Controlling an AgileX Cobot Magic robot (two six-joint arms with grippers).
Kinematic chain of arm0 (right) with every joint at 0, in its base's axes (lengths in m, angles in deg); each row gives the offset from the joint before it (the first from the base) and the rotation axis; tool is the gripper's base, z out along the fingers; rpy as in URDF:
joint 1: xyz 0 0 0.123 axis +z
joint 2: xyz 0 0 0 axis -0.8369 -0.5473 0
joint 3: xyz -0.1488 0.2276 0.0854 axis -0.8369 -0.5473 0
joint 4: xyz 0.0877 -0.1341 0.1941 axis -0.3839 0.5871 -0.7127
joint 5: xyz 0 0 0 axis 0.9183 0.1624 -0.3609
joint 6: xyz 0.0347 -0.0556 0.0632 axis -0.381 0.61 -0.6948
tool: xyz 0 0 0 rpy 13.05 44.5 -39.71
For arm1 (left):
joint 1: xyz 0 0 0.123 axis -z
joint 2: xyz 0 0 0 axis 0.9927 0.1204 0
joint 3: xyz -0.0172 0.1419 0.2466 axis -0.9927 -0.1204 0
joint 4: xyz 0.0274 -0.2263 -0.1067 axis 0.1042 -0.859 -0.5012
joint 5: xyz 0 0 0 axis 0.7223 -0.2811 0.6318
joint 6: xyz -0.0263 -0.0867 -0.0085 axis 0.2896 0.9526 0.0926
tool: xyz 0 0 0 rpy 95.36 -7.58 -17.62
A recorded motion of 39 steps. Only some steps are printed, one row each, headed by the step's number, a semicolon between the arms.
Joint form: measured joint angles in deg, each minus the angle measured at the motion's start. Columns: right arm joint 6, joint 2, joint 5, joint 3, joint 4, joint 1; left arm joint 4, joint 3, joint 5, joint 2, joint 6, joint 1.
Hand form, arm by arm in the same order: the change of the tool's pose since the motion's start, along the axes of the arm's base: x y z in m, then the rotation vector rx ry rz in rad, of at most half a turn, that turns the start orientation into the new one. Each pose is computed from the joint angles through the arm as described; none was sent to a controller.
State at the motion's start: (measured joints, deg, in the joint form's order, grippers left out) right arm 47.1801 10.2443 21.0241 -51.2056 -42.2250 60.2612; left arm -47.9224 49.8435 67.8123 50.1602 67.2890 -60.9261
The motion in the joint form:
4: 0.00 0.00 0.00 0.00 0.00 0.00; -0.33 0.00 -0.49 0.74 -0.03 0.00
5: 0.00 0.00 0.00 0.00 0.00 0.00; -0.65 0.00 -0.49 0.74 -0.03 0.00
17: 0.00 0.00 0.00 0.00 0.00 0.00; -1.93 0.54 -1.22 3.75 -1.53 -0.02
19: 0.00 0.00 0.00 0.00 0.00 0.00; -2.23 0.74 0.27 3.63 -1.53 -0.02
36: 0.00 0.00 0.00 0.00 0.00 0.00; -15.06 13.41 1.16 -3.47 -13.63 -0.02
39: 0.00 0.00 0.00 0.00 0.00 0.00; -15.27 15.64 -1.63 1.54 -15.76 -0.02
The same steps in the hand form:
4: 0.0000 0.0000 0.0000 0.0000 0.0000 0.0000; 0.0014 -0.0009 -0.0044 -0.0027 0.0058 0.0026
5: 0.0000 0.0000 0.0000 0.0000 0.0000 0.0000; 0.0013 -0.0012 -0.0044 -0.0071 0.0076 0.0055
17: 0.0000 0.0000 0.0000 0.0000 0.0000 0.0000; 0.0069 -0.0044 -0.0208 -0.0030 0.0382 -0.0055
19: 0.0000 0.0000 0.0000 0.0000 0.0000 0.0000; 0.0053 -0.0042 -0.0200 -0.0002 0.0590 -0.0037
36: 0.0000 0.0000 0.0000 0.0000 0.0000 0.0000; 0.0194 -0.0226 0.0917 -0.2170 -0.2295 -0.1024
39: 0.0000 0.0000 0.0000 0.0000 0.0000 0.0000; 0.0397 -0.0300 0.0714 -0.1968 -0.2398 -0.1194

